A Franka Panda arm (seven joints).
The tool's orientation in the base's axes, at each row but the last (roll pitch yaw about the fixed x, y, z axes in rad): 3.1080 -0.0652 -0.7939; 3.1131 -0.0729 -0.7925; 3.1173 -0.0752 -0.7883; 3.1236 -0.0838 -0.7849; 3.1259 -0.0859 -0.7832
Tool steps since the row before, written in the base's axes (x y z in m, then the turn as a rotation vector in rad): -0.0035 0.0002 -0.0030 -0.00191 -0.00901 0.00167; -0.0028 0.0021 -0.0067 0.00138 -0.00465 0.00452; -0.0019 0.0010 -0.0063 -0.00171 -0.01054 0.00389; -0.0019 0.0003 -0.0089 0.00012 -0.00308 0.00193; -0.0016 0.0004 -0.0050 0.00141 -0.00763 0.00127
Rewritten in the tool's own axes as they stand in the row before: -0.0028 0.0023 0.0029 0.00518 0.00772 -0.00108; -0.0039 0.0003 0.0064 0.00460 0.00240 -0.00413; -0.0025 0.0005 0.0061 0.00654 0.00872 -0.00320; -0.0023 0.0010 0.0088 0.00242 0.00213 -0.00170; -0.0018 0.0008 0.0049 0.00647 0.00442 -0.00065
